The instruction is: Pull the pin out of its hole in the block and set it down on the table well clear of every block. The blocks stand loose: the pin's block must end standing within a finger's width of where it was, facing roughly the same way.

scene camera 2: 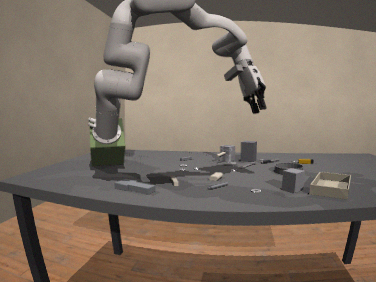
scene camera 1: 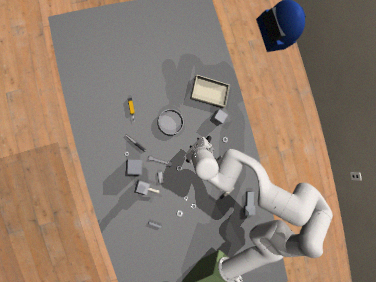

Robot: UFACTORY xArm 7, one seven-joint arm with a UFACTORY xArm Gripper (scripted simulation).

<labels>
cream tray: scene camera 2; scene camera 1
same spot on cream tray: [scene camera 2: 325, 184] = [scene camera 1: 203, 95]
</labels>
